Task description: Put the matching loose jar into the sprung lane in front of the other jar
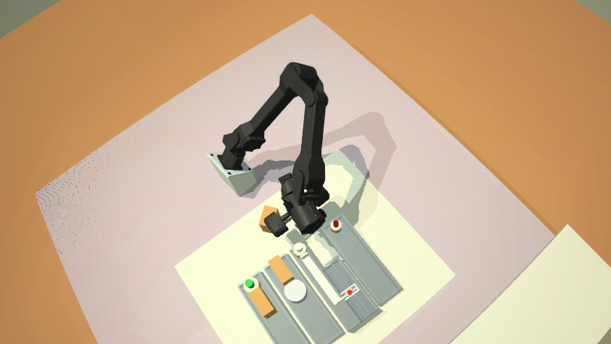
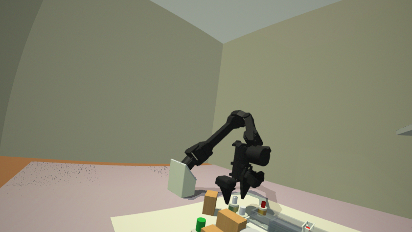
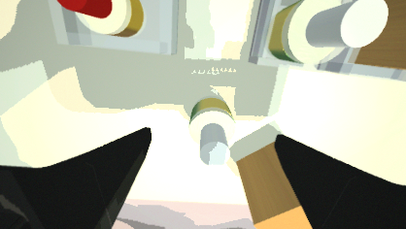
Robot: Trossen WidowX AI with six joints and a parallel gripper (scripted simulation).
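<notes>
Now: the lane 220 mm ahead of my gripper tip, 10 mm to the right of it and 30 mm below it. Also, from my gripper tip: red mark (260 mm ahead, 20 mm above).
</notes>
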